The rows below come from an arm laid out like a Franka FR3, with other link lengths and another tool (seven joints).
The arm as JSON. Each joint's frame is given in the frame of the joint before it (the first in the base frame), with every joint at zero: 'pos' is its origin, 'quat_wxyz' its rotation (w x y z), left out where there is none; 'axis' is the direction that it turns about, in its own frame. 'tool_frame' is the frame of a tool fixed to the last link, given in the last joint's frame.
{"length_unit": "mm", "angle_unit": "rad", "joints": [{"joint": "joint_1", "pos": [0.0, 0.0, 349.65], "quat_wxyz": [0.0, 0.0, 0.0, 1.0], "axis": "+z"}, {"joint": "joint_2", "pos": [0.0, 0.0, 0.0], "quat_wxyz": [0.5, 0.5, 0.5, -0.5], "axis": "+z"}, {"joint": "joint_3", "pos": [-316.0, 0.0, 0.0], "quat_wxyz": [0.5, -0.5, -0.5, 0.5], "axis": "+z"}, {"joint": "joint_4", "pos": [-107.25, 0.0, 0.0], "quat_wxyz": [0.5, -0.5, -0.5, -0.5], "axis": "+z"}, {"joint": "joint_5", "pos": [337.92, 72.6, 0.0], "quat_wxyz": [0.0, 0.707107, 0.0, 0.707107], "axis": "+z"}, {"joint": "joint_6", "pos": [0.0, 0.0, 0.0], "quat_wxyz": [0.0, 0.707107, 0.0, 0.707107], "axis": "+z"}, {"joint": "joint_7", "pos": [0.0, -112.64, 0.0], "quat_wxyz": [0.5, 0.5, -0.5, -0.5], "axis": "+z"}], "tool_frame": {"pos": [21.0, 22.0, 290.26], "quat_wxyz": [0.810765, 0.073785, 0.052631, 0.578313]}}
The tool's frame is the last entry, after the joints.
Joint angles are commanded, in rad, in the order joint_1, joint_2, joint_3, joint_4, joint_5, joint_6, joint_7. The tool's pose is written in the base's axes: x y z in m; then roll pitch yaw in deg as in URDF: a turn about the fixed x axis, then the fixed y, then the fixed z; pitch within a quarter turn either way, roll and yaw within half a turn. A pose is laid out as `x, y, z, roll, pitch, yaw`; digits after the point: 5 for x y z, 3 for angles.
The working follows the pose.
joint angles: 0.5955 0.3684 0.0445 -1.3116 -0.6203 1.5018 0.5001
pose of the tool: 0.62636, 0.21723, 0.40332, -174.389, -35.758, -60.795
Where each joint sits with the arm in this pose, in the base's axes (m; each line is computed from the numbers above, not from the rounded line before):
joint_1: 0.0000 0.0000 0.3496
joint_2: 0.0000 0.0000 0.3496
joint_3: 0.0942 0.0638 0.6444
joint_4: 0.1743 0.1238 0.6059
joint_5: 0.4510 0.3279 0.6413
joint_6: 0.4510 0.3279 0.6413
joint_7: 0.5428 0.3905 0.6228
the tool: 0.6264 0.2172 0.4033

